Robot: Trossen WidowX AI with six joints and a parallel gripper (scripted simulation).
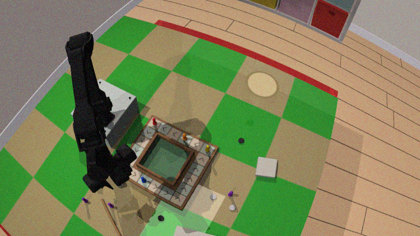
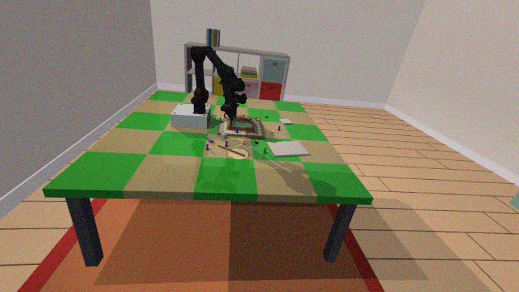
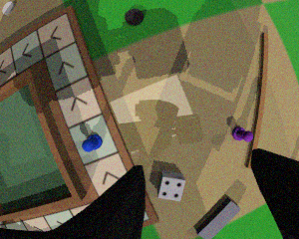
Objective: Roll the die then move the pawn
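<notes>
Now: the white die 120 mm below my gripper tip, 50 mm behind it and 20 mm to the left of it. Round my gripper tip: grey block: 130 mm below, 130 mm behind, 20 mm to the right; then blue pawn: 110 mm below, 80 mm to the left, 20 mm ahead; then wooden stick: 130 mm below, 120 mm to the right.
</notes>
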